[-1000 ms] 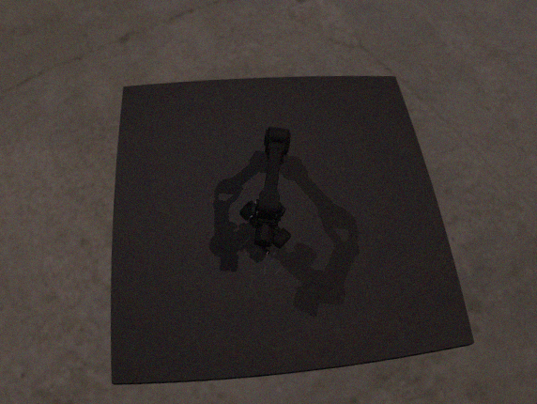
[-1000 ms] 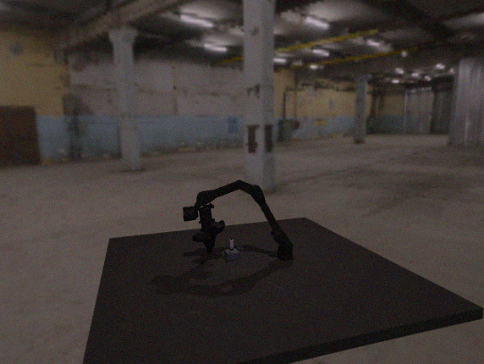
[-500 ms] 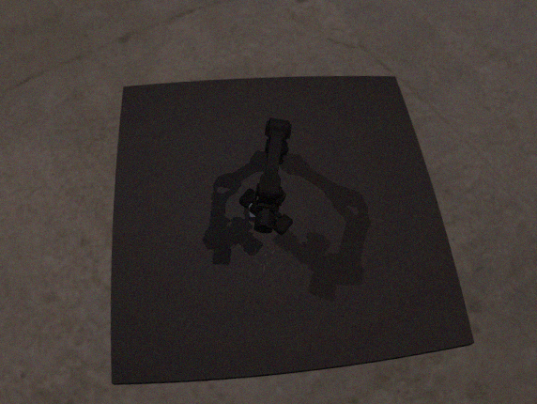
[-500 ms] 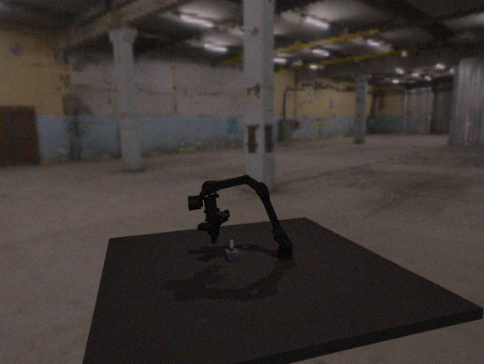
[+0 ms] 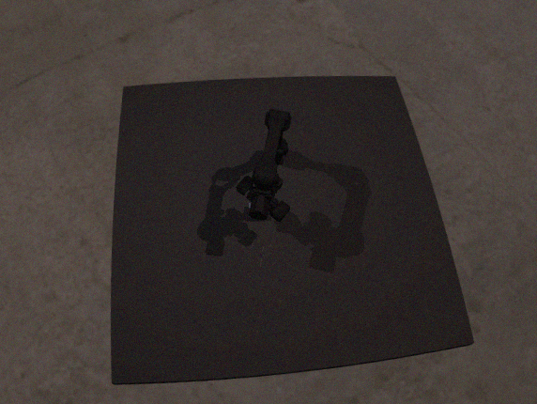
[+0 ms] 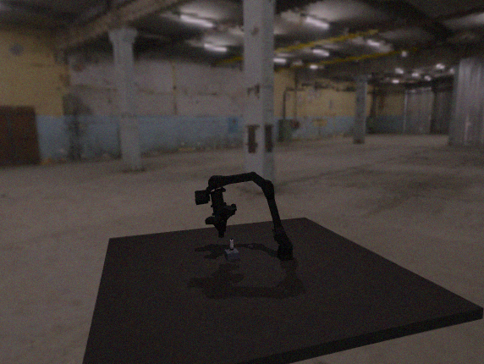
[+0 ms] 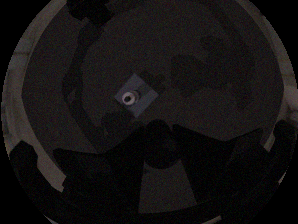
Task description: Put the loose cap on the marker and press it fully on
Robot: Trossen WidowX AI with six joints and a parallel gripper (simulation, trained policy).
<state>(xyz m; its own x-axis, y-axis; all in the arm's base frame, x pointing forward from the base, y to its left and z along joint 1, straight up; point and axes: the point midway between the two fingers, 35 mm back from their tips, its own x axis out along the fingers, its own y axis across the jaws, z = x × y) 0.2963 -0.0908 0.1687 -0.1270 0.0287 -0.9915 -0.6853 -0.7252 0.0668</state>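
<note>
My gripper tip is 120 mm above the holder block, 50 mm past it and 10 mm to the left of it. The rest, counted from my gripper tip: cap (10 mm to the right, 10 mm ahead).
</note>
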